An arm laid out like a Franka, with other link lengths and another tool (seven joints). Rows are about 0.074 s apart.
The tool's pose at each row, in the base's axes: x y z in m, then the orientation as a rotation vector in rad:
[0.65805, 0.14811, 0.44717, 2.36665, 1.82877, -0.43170]
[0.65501, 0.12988, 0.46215, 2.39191, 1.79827, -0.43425]
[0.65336, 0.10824, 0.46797, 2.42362, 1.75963, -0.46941]
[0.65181, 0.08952, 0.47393, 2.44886, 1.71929, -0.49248]
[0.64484, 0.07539, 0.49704, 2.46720, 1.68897, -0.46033]
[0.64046, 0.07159, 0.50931, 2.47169, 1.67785, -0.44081]
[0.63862, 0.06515, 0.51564, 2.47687, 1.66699, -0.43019]
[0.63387, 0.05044, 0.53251, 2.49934, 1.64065, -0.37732]
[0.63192, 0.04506, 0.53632, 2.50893, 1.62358, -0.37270]
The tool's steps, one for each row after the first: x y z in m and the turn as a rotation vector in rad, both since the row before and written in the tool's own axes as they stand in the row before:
[-0.02203, 0.00069, -0.00896, 0.00635, 0.00099, 0.02545]
[-0.02207, 0.00421, 0.00041, 0.02453, -0.01236, 0.03007]
[-0.01929, 0.00403, -0.00036, 0.01444, -0.01057, 0.02989]
[-0.02226, -0.00371, -0.01653, -0.01374, 0.01403, 0.02528]
[-0.00867, -0.00355, -0.00982, -0.01017, 0.00761, 0.00919]
[-0.00829, 0.00034, -0.00402, -0.00524, 0.00404, 0.00866]
[-0.01980, 0.00035, -0.01146, -0.01825, 0.02815, 0.02511]
[-0.00654, 0.00026, -0.00209, -0.00131, 0.00164, 0.01323]

